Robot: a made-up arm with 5 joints.
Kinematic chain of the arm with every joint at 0, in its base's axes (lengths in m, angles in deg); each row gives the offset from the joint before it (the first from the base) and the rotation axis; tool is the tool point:
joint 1: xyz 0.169 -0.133 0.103 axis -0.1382 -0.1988 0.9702
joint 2: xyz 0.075 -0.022 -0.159 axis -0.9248 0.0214 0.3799
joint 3: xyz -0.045 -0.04 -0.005 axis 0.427 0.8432 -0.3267
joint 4: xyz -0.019 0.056 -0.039 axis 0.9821 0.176 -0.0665
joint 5: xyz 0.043 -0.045 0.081 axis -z
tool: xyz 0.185 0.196 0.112
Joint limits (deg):
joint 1: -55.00..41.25
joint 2: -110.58..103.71
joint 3: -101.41..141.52
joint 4: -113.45..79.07
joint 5: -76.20..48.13
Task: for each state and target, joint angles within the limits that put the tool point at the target. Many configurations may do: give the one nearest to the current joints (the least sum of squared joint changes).
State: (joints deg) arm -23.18 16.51 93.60 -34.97 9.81
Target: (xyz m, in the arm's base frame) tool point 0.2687 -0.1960 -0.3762
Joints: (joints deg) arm -43.20 4.21 126.99 -10.21 8.76
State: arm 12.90 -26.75 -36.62 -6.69 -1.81
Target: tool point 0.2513 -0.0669 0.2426
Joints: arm 24.00 -48.42 -53.95 -3.00 15.96
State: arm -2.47 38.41 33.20 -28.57 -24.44
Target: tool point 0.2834 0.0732 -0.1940
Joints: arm -17.59 63.30 26.76 -10.08 -35.11
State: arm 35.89 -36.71 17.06 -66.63 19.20
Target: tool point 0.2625 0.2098 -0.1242
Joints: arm 35.79 -15.82 19.96 -87.00 8.64
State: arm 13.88 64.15 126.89 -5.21 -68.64
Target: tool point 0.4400 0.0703 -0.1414
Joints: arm 28.01 66.93 127.79 -17.56 -61.16
